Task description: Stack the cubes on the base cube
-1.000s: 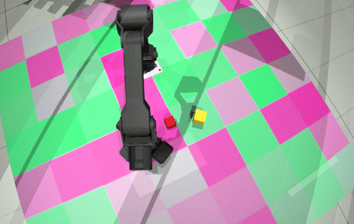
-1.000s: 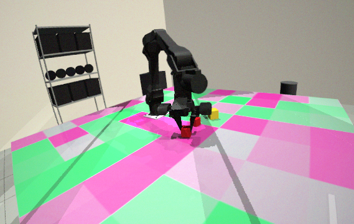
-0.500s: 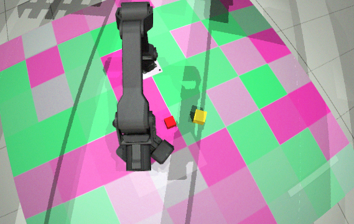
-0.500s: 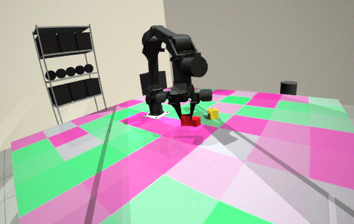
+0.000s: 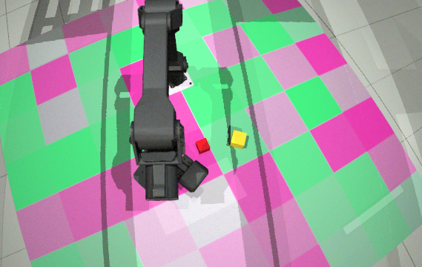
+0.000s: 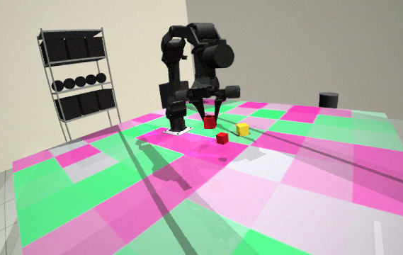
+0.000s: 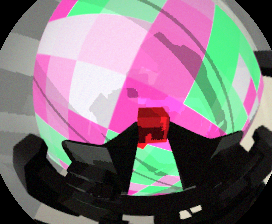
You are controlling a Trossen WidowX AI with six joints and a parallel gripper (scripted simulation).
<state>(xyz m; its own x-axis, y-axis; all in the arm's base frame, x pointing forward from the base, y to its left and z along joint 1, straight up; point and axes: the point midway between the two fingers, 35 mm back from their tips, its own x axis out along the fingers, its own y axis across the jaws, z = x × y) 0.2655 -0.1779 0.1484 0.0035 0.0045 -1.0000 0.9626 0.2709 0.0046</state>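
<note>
My gripper tip is 3 cm short of the yellow cube, 21 cm to the right of it and 10 cm above it. From my gripper tip the other things lie so: red cube: right at my gripper tip.
</note>
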